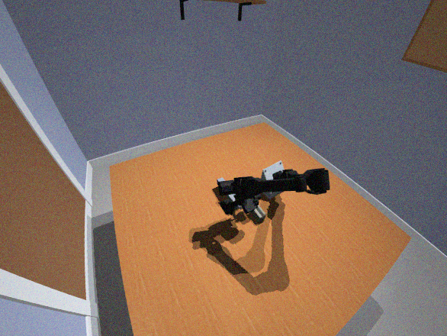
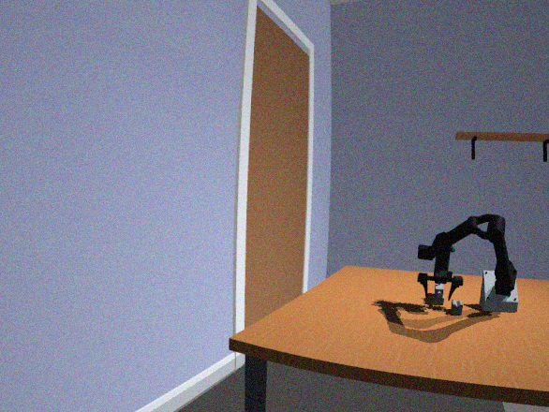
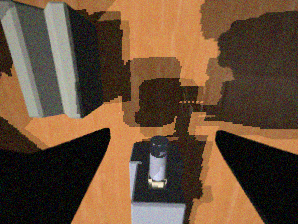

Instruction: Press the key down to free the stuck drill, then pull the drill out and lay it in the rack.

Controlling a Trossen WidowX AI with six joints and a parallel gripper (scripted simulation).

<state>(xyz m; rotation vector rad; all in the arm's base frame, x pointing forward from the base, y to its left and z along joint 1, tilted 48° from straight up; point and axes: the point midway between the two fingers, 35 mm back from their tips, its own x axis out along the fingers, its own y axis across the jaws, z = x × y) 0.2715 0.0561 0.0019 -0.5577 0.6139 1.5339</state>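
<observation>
My gripper tip is 1 cm past the drill, 6 cm to the left of it and 2 cm below it. Round my gripper tip: dark key (1 cm behind, 13 cm to the right, 5 cm above); then grey holder block (1 cm behind, 11 cm to the right, 1 cm above); then grey rack (8 cm behind, 5 cm to the left, 1 cm below).
</observation>
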